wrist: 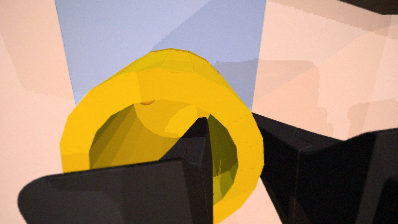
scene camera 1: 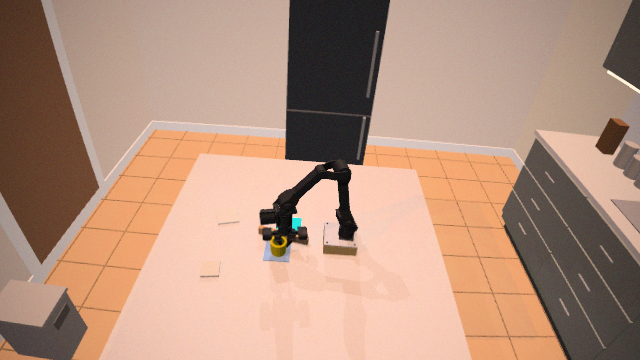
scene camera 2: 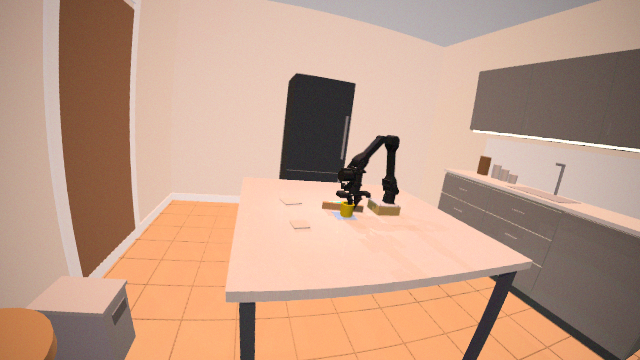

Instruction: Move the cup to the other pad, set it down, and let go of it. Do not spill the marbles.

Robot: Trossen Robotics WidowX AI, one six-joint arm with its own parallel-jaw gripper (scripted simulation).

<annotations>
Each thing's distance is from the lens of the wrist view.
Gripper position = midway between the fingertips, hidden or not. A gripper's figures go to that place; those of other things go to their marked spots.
gripper [wrist: 223, 123]: 0.11 m
yellow cup [wrist: 109, 127]: 0.10 m
</annotations>
